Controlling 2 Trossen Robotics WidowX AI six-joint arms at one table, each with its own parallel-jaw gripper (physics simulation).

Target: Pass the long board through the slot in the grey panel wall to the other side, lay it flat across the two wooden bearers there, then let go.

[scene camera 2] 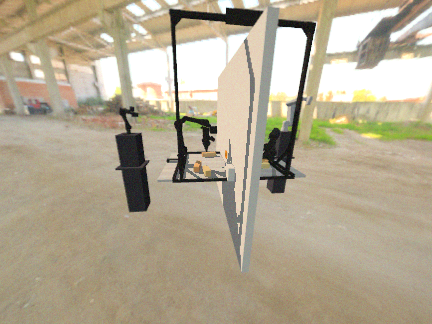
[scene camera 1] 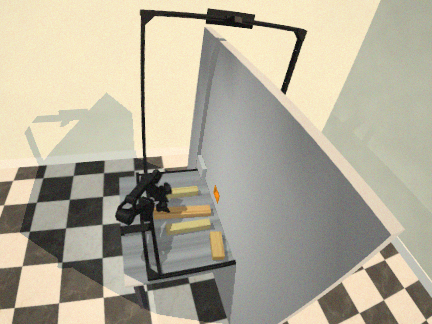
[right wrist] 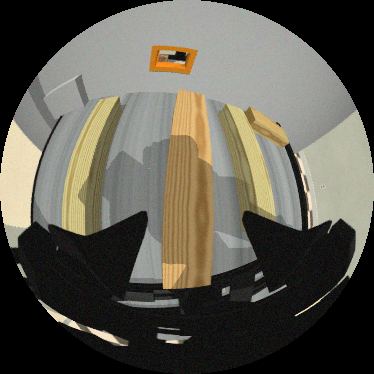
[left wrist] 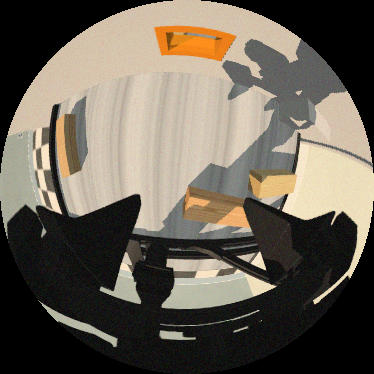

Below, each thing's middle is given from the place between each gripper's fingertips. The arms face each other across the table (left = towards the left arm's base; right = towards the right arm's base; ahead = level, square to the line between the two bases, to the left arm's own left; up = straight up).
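My right hand: 320 mm to the right of the orange-framed slot, 30 mm past it, 30 mm below it.
My left gripper: 20 mm short of the orange-framed slot (left wrist: 169, 44), 220 mm to the left of it, 50 mm above it.
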